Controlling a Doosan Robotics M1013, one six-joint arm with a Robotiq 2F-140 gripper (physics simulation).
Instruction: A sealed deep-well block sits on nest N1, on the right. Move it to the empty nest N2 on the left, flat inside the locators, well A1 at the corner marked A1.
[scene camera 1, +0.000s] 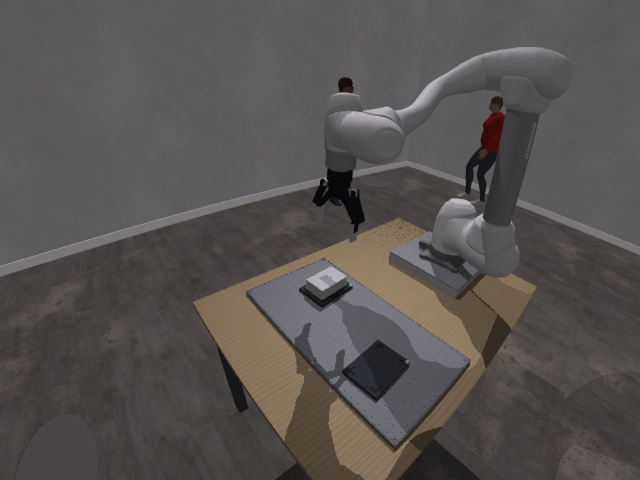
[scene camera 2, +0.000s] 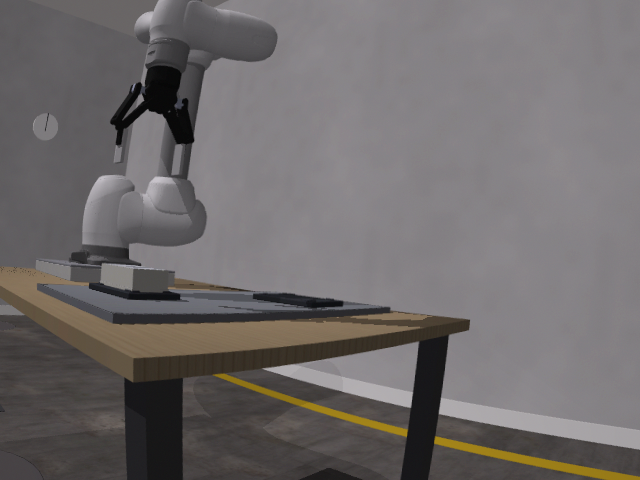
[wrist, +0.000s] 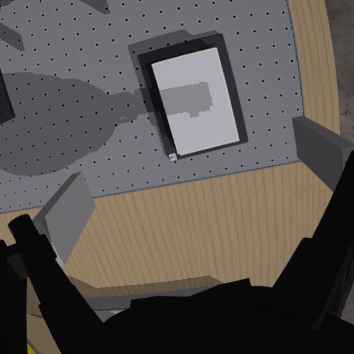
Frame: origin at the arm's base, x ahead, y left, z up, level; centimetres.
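Seen in the pictures: gripper, fingertip midpoint: (scene camera 1: 335, 232) (scene camera 2: 148, 169) (wrist: 189, 163); arm's base, link origin: (scene camera 1: 443, 256).
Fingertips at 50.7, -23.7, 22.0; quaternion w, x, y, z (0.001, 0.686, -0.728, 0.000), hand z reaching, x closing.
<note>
Offsets run from my fingertips to a thing's top centre, as dx, dy, dz. "spot": to the spot under its first point. Level surfaces: height alone.
The white sealed deep-well block @[+0.6, -1.6, -19.4] (scene camera 1: 325, 281) (scene camera 2: 135, 279) (wrist: 202, 125) sits on the dark nest N1 @[+0.6, -1.7, -23.2] (scene camera 1: 321, 302) (scene camera 2: 155, 296) (wrist: 235, 107). A small light corner tag @[spot: -6.7, +4.1, -23.5] (wrist: 173, 157) shows at that nest in the wrist view. The dark flat nest N2 @[+16.6, +32.0, -23.2] (scene camera 1: 376, 369) (scene camera 2: 299, 299) (wrist: 4, 102) bears nothing; a small part of it shows at the left edge of the wrist view. My gripper (scene camera 1: 336, 230) (scene camera 2: 148, 157) (wrist: 189, 163) is open and empty, high above the table. In the wrist view the block lies ahead of the fingertips, between their lines. The A1 lettering is too small to read.
Both nests stand on a grey perforated plate @[dz -24.7] (scene camera 1: 315, 335) (scene camera 2: 248, 312) (wrist: 270, 90) on the wooden table @[dz -26.0] (scene camera 1: 248, 351) (scene camera 2: 180, 343) (wrist: 190, 225). The arm's base stands on a grey slab (scene camera 1: 413, 266) (scene camera 2: 85, 272) behind. A person in red (scene camera 1: 492, 134) is beyond the table, and another is mostly hidden behind the arm.
</note>
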